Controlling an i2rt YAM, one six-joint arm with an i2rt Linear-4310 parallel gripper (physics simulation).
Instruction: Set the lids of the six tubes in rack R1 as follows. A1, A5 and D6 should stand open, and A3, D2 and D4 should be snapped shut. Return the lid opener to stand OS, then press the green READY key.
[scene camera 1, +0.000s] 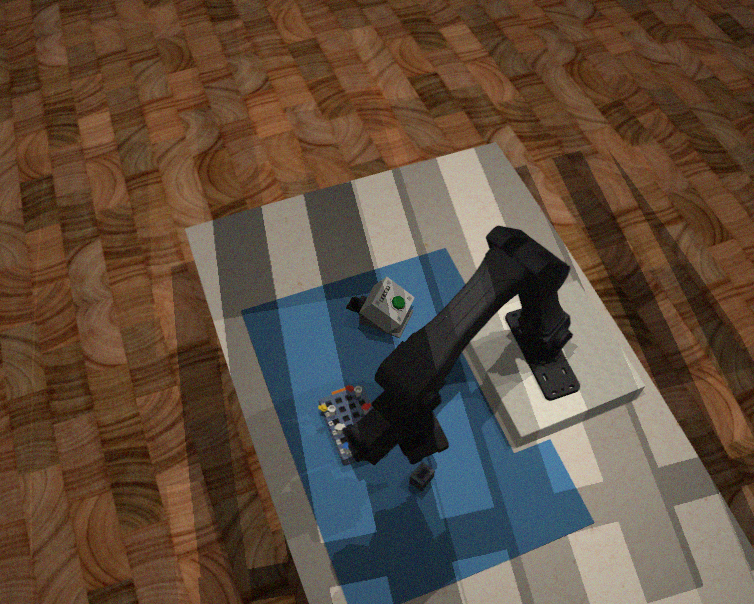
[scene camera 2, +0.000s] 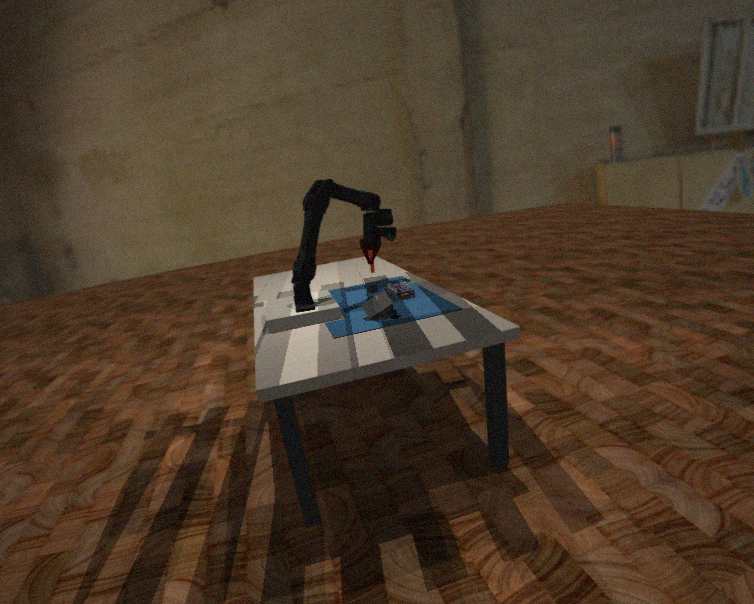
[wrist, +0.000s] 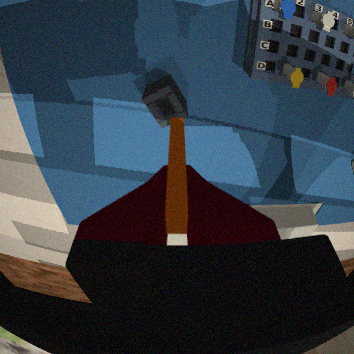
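Where they show: gripper, fingertip midpoint: (scene camera 1: 420, 448) (scene camera 2: 370, 263) (wrist: 176, 174); arm's base, link origin: (scene camera 1: 541, 352) (scene camera 2: 304, 303).
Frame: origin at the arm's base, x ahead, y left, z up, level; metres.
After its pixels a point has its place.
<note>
My gripper (wrist: 176, 174) @[x 0.301, y 0.139, z 0.079 m] (scene camera 2: 370, 252) @[x 0.301, y 0.139, z 0.079 m] is shut on the lid opener (wrist: 176, 147) @[x 0.315, y 0.140, z 0.073 m], an orange rod that points away from the wrist camera. Its tip hangs above the dark stand OS (wrist: 164, 98) @[x 0.291, y 0.151, z -0.040 m] (scene camera 1: 421, 476) @[x 0.293, y 0.146, z -0.039 m], a small block on the blue mat (scene camera 1: 315, 336) @[x 0.389, y -0.195, z -0.046 m]. Rack R1 (wrist: 285, 35) @[x 0.379, y 0.054, z -0.016 m] (scene camera 1: 342, 420) @[x 0.396, y 0.009, z -0.016 m] (scene camera 2: 400, 290) @[x 0.374, y -0.026, z -0.014 m] lies to the upper right in the wrist view, with a blue lid (wrist: 288, 8) @[x 0.403, y 0.065, z 0.003 m], a white lid (wrist: 328, 20) @[x 0.406, y 0.027, z 0.003 m], a yellow lid (wrist: 297, 77) @[x 0.347, y 0.042, z 0.003 m] and a red lid (wrist: 331, 86) @[x 0.349, y 0.004, z 0.004 m]. Its right end is cut off. The grey key box (scene camera 1: 381, 312) @[x 0.264, y -0.167, z 0.021 m] (scene camera 2: 377, 306) @[x 0.235, y -0.236, z 0.002 m] carries the green READY key (scene camera 1: 399, 301) @[x 0.223, y -0.178, z 0.024 m].
The striped table (scene camera 1: 285, 240) @[x 0.384, y -0.449, z -0.049 m] (scene camera 2: 315, 354) @[x -0.003, y -0.426, z -0.048 m] holds the mat. The arm stands on a raised grey plate (scene camera 1: 602, 372) @[x -0.092, y 0.079, z 0.004 m] at the right. In scene camera 1 the arm covers the gripper and the rack's right edge. Wooden floor surrounds the table.
</note>
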